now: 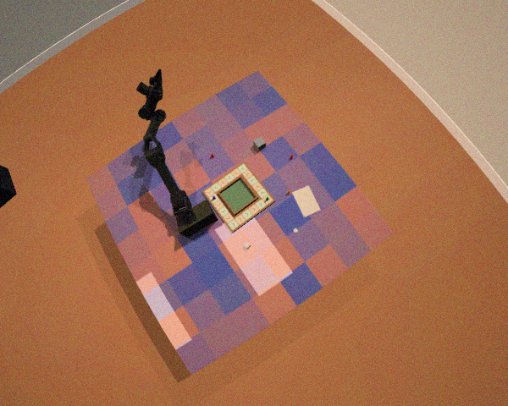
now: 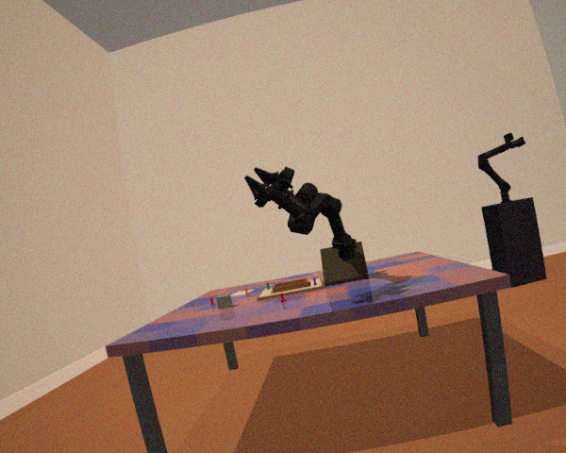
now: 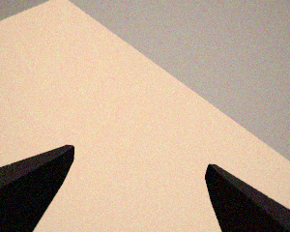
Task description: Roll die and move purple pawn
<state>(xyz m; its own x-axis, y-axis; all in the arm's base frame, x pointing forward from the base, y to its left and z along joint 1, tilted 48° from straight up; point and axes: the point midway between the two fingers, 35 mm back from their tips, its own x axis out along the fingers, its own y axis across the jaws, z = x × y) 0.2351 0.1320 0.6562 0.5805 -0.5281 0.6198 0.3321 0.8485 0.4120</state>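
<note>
Now: the white die 830 mm to the right of my gripper tip, 450 mm below it and 140 mm behind it. Also, from my gripper tip: grey cube (440 mm below, 410 mm to the right, 260 mm ahead); then green tray (590 mm to the right, 460 mm below, 20 mm behind); then purple pawn (520 mm to the right, 430 mm below, 130 mm behind).
</note>
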